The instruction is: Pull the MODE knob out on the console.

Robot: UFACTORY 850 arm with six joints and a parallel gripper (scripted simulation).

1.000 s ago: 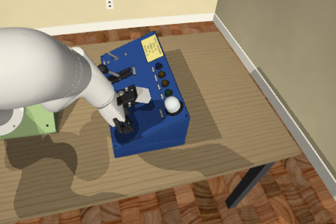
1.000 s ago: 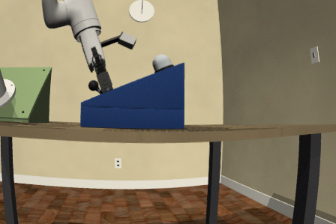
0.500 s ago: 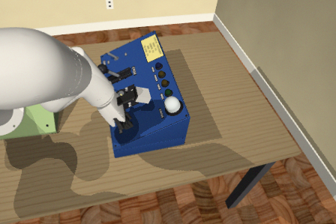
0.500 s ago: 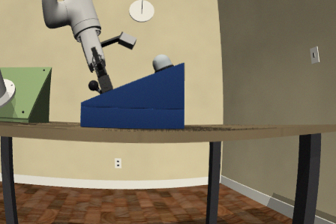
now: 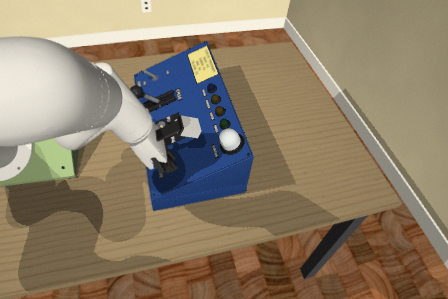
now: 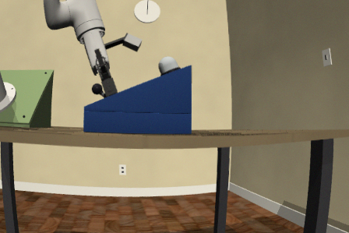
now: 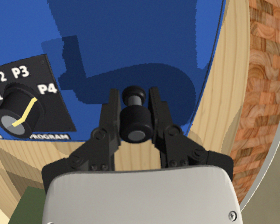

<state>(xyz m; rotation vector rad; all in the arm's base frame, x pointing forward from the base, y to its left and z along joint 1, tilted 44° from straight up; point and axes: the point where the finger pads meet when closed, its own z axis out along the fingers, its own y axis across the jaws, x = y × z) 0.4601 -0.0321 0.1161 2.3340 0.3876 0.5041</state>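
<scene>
Right now my hand is right at the black mode knob. From my hand the other things lie so: blue sloped console 1 cm ahead, 18 cm to the left, 3 cm below; program selector 1 cm behind, 11 cm to the left, 1 cm below; black ball lever 5 cm behind, 23 cm to the left, 1 cm above.
</scene>
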